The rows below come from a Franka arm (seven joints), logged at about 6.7 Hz.
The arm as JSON. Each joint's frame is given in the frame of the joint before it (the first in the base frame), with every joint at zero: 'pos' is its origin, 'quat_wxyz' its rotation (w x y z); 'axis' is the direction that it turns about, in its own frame. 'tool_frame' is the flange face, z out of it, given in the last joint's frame.
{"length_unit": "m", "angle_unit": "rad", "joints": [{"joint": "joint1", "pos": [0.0, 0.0, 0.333], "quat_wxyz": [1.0, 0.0, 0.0, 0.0], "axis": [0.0, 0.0, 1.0]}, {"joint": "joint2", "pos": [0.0, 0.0, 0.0], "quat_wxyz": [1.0, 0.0, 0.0, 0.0], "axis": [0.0, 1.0, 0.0]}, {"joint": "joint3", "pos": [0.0, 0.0, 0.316], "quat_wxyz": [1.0, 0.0, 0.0, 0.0], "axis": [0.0, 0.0, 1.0]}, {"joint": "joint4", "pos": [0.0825, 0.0, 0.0], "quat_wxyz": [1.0, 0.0, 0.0, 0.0], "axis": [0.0, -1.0, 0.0]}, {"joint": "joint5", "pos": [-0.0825, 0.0, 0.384], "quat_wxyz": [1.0, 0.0, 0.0, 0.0], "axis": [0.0, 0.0, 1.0]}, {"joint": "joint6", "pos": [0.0, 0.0, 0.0], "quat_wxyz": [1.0, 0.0, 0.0, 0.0], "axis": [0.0, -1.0, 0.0]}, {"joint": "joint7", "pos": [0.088, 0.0, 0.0], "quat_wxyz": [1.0, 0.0, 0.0, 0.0], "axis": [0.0, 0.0, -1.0]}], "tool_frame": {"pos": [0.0, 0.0, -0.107], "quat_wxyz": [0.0, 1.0, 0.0, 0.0]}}
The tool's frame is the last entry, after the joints.
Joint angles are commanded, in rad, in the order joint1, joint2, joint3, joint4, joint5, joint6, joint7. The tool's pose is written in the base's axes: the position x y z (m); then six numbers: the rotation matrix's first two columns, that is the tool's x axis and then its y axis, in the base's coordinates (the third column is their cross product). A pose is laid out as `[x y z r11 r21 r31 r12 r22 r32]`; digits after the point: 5 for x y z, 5 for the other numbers.
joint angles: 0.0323, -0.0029, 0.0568, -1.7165, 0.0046, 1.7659, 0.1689
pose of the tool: [0.56460 0.05089 0.57399 0.99544 -0.08071 0.05079 -0.08014 -0.99670 -0.01311]
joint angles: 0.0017, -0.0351, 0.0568, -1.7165, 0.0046, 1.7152, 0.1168
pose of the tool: [0.55270 0.03329 0.58731 0.99771 -0.05893 0.03321 -0.05874 -0.99825 -0.00649]
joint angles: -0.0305, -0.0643, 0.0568, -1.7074, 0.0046, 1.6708, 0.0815
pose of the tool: [0.54172 0.01562 0.60361 0.99807 -0.05566 0.02743 -0.05559 -0.99845 -0.00318]
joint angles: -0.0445, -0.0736, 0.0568, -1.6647, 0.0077, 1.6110, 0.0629
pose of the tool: [0.53472 0.00850 0.62360 0.99851 -0.05096 0.01952 -0.05088 -0.99869 -0.00476]
